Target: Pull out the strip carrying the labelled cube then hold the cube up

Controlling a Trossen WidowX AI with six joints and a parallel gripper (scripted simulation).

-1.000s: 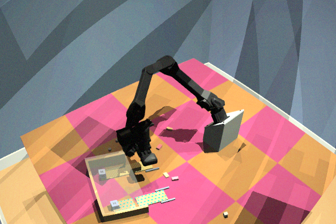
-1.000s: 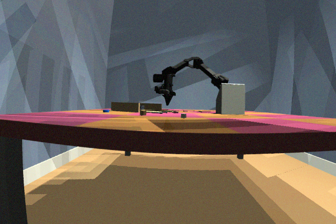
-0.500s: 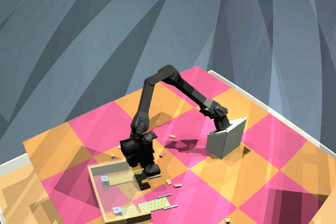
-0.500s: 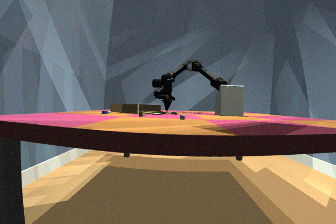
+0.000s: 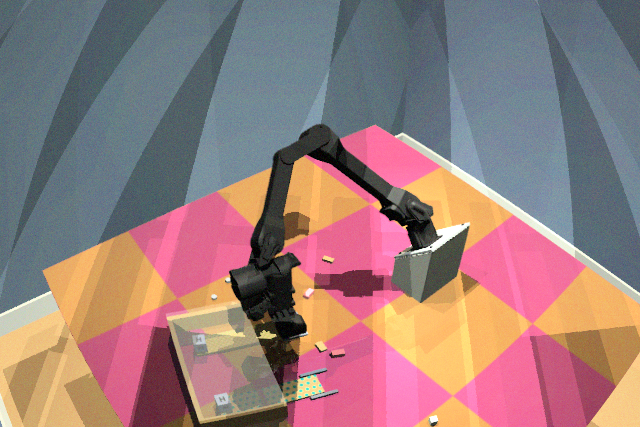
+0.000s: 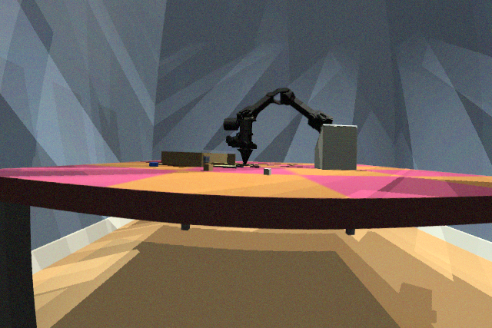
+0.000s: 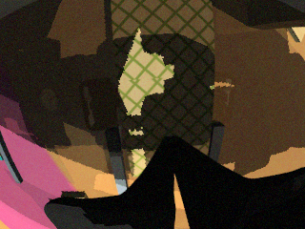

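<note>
My gripper tip is now 90 mm short of the cross-hatched strip and 30 mm to the left of it.
</note>
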